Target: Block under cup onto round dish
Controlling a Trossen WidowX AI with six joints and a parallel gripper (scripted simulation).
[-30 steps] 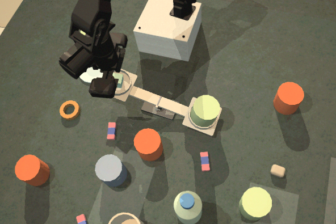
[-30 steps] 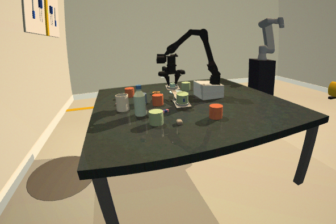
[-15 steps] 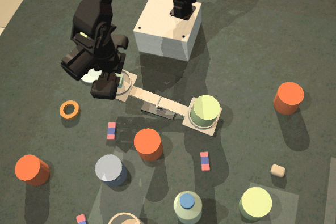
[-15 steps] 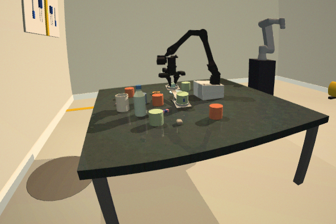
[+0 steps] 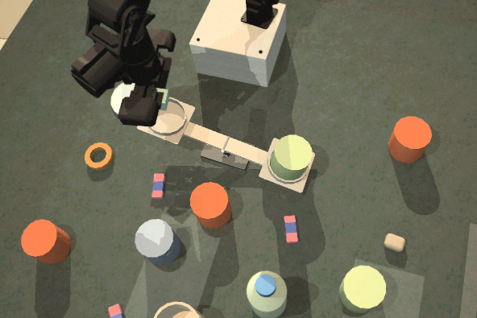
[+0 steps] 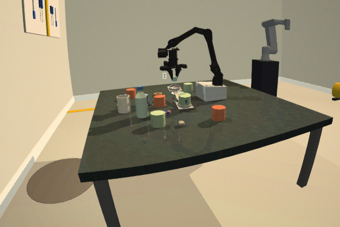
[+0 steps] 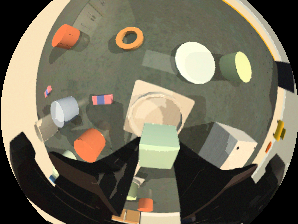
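Now: gripper tip 140 mm above the round white dish, 130 mm to the left of it and 40 mm past it. The rest, counted from my gripper tip: beige lump (490 mm to the left, 130 mm below, 40 mm ahead); then teal block (10 mm above); then grey-blue cup (230 mm ahead, 120 mm to the left, 100 mm below).
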